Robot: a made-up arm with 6 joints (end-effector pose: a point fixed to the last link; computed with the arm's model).
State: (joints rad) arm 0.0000 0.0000 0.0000 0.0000 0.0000 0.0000
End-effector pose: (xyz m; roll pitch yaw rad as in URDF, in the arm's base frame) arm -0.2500 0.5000 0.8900 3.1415 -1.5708 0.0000
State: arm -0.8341 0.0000 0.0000 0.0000 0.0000 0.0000
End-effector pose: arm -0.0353 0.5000 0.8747 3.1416 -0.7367 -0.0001
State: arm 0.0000 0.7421 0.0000 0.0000 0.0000 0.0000
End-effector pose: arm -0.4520 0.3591 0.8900 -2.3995 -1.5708 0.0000
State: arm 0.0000 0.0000 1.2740 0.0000 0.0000 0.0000
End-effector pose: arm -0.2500 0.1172 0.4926 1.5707 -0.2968 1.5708
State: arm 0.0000 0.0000 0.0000 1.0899 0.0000 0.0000
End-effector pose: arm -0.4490 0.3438 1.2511 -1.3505 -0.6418 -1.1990
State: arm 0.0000 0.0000 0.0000 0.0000 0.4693 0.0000
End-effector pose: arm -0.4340 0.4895 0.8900 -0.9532 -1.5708 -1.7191
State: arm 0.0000 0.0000 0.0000 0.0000 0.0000 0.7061
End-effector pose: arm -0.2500 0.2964 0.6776 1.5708 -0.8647 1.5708
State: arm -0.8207 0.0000 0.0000 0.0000 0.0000 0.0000
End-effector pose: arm -0.0385 0.5000 0.8763 3.1416 -0.7501 -0.0001
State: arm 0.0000 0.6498 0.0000 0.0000 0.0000 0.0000
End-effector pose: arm -0.4334 0.3843 0.8900 -2.4918 -1.5708 0.0000
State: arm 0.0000 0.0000 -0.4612 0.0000 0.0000 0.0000
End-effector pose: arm -0.2500 0.4786 1.1010 -1.5708 -1.1096 -1.5708
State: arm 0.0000 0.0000 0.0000 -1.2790 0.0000 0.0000
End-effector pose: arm -0.0547 0.1291 0.6038 1.1369 -0.4871 1.2884
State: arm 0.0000 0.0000 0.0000 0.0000 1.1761 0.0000
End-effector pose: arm -0.6531 0.3246 0.8900 -0.3341 -1.5707 -1.6314
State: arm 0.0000 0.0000 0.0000 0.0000 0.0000 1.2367
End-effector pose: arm -0.2501 0.0773 0.6359 1.5708 -0.3341 1.5707
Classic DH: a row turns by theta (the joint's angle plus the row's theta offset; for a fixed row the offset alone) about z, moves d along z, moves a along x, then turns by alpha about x. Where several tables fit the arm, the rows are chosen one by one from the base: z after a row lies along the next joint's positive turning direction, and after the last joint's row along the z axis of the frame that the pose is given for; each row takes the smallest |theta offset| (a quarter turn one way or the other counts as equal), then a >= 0, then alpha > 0; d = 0 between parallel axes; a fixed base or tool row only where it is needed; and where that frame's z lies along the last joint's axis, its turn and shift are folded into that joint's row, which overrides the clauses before.
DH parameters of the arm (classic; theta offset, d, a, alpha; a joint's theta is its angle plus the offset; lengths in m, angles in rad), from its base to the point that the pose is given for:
base (fixed): 0 0.64 -0.16 1.5708
joint 1: 0 -0.17 -0.01 -1.5708
joint 2: -1.5708 0.31 0.13 1.5708
joint 3: 0.1292 0.1388 -0.0397 -2.6094
joint 4: 0.1497 -0.0103 -0.0314 1.0435
joint 5: -0.0758 0.1203 0 1.5708
joint 6: 0.4111 0 -0.4254 3.1416
tool (fixed): -1.1597 0.07 0 0

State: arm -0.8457 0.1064 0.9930 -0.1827 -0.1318 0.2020
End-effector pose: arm -0.2381 0.0847 0.5733 2.2244 -0.1955 1.4449
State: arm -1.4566 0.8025 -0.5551 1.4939 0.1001 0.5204
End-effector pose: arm 0.4238 -0.0839 0.9586 -1.9484 0.8700 -1.0772
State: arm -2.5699 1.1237 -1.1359 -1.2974 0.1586 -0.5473
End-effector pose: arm 0.2604 0.4135 0.3508 2.5470 1.3464 -1.3008
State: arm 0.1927 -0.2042 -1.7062 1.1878 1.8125 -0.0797
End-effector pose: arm -0.6836 0.2647 0.7148 1.5802 0.8180 -0.8821
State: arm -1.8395 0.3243 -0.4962 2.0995 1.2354 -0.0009
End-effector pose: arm 0.1066 -0.2734 0.9417 -1.9814 0.7772 -2.7122
